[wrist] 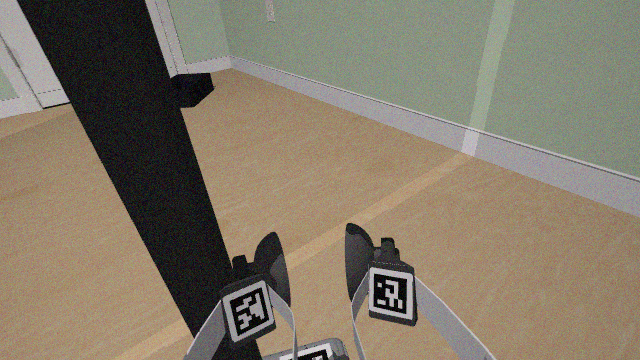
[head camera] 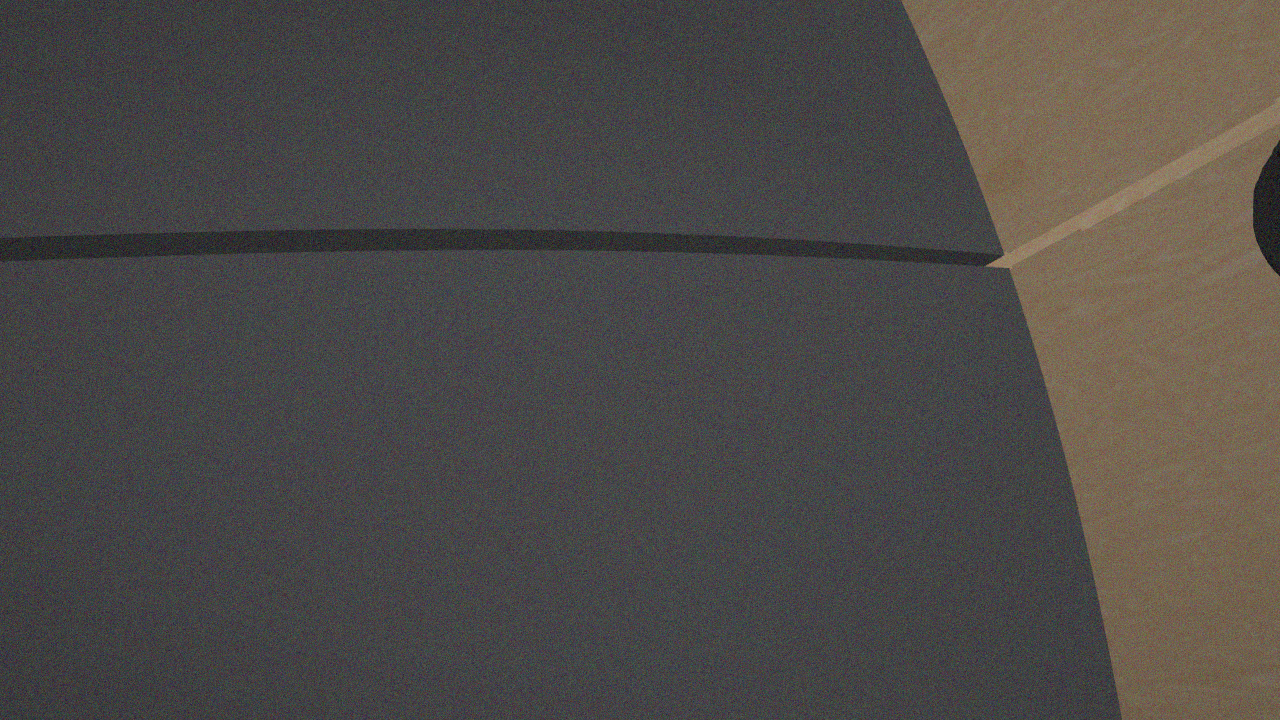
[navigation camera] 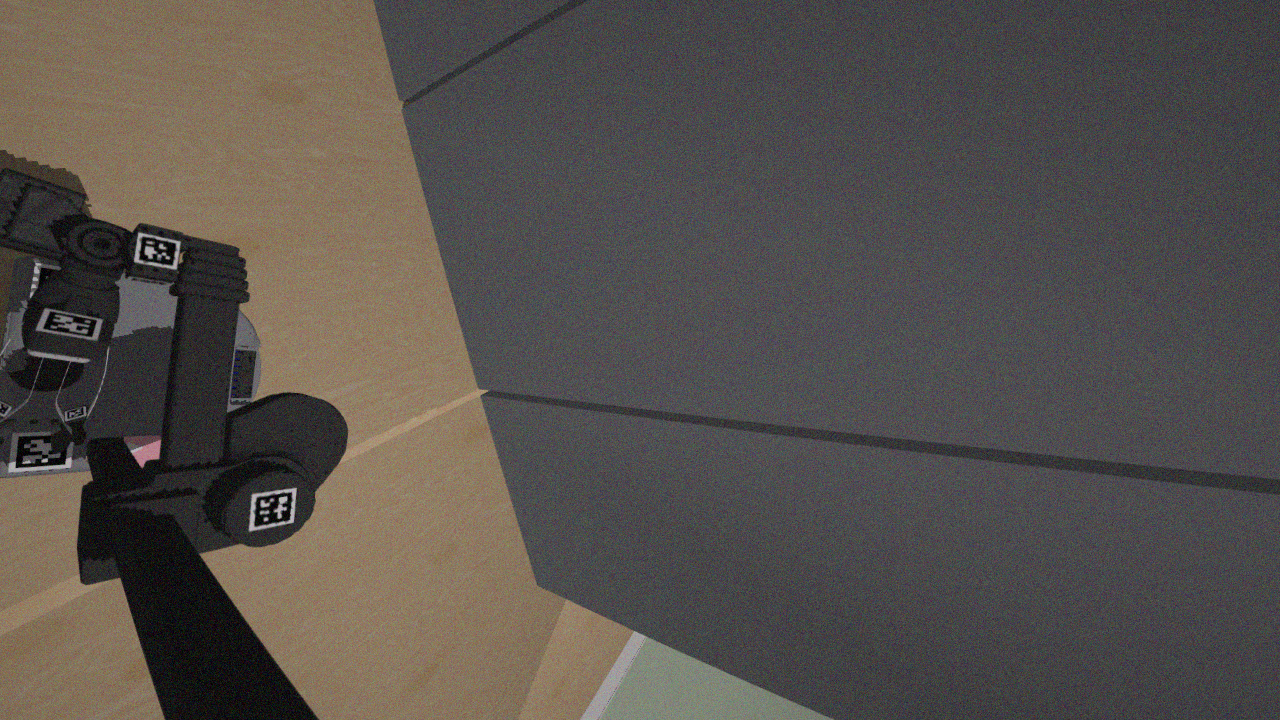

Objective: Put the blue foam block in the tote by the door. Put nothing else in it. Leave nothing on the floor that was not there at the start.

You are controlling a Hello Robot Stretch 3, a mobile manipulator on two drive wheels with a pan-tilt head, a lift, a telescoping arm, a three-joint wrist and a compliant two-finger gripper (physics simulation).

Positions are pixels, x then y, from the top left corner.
Scene:
A black tote shows in the wrist view (190,89); in the head camera view it is out of frame, in the navigation camera view it is out of frame.

